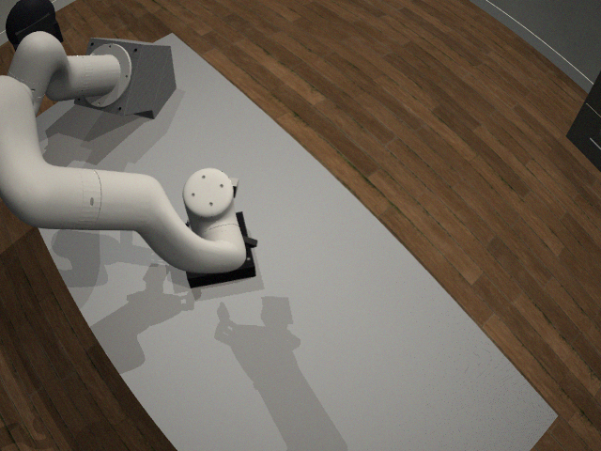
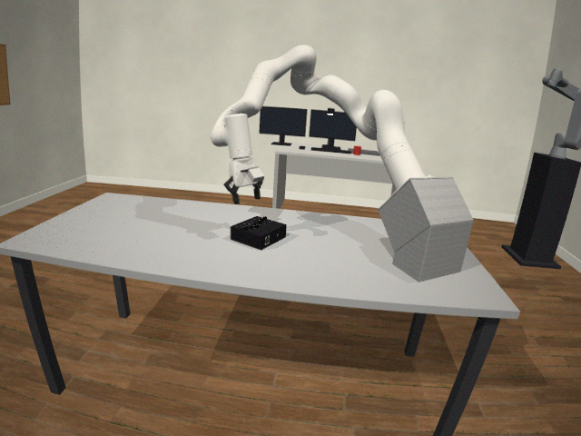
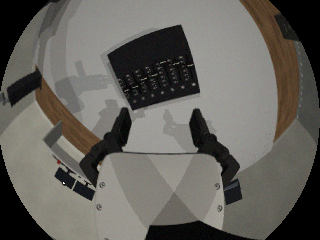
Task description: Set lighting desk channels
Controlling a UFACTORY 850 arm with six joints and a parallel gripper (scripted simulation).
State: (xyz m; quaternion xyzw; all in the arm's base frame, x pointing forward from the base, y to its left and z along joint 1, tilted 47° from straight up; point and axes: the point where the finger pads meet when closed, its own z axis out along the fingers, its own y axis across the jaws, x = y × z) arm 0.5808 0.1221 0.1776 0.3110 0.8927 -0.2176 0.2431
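My gripper is now 8 cm above the fader cap, 5 cm past it and 3 cm to the left of it.
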